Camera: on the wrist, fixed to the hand. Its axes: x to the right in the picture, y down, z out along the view.
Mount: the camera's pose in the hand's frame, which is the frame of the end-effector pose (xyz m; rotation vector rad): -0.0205 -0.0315 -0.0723 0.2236 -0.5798 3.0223
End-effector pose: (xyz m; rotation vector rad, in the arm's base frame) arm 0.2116 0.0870 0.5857 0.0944 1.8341 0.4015
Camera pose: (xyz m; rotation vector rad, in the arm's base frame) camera 0.1540 0.0358 0.6121 -2.6507 0.3625 -1.6188
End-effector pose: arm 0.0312 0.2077 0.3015 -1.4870 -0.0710 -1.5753
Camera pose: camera -0.0467 0.1932 0.2827 -0.2965 1.0288 1.2486
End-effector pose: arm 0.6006 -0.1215 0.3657 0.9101 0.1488 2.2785
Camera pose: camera 0.5819 -0.1004 0.2893 -0.5330 0.7128 -0.5939
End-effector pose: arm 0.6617 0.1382 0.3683 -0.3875 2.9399 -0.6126
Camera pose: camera 0.6768 0.1431 0.4482 2.3164 0.3226 0.0095
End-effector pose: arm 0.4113 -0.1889 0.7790 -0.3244 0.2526 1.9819
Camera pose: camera 0.4564 -0.2164 0.7169 -0.6384 -0.2096 -1.2158
